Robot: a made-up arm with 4 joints.
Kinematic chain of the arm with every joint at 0, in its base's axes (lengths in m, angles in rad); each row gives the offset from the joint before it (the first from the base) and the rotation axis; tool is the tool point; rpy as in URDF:
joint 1: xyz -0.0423 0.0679 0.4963 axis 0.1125 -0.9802 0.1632
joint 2: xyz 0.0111 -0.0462 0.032 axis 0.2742 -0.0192 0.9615
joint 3: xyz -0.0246 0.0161 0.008 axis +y
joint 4: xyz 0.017 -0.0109 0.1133 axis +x
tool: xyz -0.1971 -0.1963 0.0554 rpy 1.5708 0 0
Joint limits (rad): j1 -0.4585..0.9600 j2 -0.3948..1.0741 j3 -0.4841..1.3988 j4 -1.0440..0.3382
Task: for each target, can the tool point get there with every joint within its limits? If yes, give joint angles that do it. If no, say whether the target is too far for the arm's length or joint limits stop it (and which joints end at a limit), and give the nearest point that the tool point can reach.
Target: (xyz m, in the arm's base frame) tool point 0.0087 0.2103 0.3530
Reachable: no: joint limits stop it (at a limit: joint 1, joint 2, joint 3, joint 4) | nearest point -0.2267 -0.1063 0.3060 | short by 0.397 m
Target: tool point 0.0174 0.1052 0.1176
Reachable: no: joint limits stop it (at a limit: joint 1, joint 2, joint 3, joint 4) | nearest point -0.2267 -0.1063 0.3060 | short by 0.374 m
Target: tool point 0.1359 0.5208 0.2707
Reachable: no: too far | nearest point 0.2758 0.1434 0.6613 | short by 0.561 m
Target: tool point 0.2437 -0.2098 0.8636
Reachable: no: too far | nearest point 0.1687 -0.1516 0.7898 | short by 0.120 m
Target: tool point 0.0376 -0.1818 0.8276
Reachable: yes | joints -0.1607 0.8434 0.3254 -0.7856
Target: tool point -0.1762 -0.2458 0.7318
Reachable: yes | joints 0.2884 0.5516 0.0527 -0.5151
